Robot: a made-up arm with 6 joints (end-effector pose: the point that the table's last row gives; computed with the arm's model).
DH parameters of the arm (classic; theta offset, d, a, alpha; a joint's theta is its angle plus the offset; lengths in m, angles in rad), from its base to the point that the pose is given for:
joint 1: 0 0.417 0.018 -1.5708
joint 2: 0 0.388 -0.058 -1.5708
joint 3: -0.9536 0 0.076 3.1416
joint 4: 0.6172 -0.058 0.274 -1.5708
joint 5: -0.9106 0 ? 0
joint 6: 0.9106 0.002 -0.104 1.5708
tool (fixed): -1.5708 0.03 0 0
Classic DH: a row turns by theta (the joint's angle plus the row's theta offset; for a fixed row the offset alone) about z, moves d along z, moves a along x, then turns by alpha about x.
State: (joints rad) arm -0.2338 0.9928 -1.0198 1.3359 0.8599 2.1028
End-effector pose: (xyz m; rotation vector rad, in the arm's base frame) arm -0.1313 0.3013 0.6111 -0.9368 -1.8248 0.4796
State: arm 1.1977 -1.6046 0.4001 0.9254 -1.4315 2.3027
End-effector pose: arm -0.6217 0.3070 0.2703 0.0578 -2.0171 0.4617
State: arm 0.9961 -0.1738 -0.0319 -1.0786 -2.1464 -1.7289
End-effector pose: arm -0.3570 0.7229 0.4663 -2.2571 0.0182 -0.1283
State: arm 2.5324 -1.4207 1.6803 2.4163 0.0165 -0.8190
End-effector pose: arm -0.4041 -0.2299 0.3102 -1.2316 0.2144 -2.3363
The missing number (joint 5, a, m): -0.1076
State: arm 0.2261 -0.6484 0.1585 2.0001 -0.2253 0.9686
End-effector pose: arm -0.1660 0.3663 0.2638 -1.0030 -1.2863 1.7435
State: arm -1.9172 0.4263 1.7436 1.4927 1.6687 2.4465
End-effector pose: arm 0.5142 -0.2155 0.3170 1.4314 -2.0902 -1.5890
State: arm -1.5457 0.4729 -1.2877 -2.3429 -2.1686 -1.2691
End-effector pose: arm 0.6974 -0.2565 0.2152 -0.7367 2.8473 0.2567
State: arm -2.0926 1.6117 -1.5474 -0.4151 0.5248 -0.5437
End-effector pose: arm 0.4222 -0.1910 0.6027 1.6793 -0.0764 -0.7386
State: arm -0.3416 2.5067 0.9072 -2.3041 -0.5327 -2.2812
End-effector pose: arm -0.0919 0.0784 0.6021 -0.4450 -0.5767 -0.3637
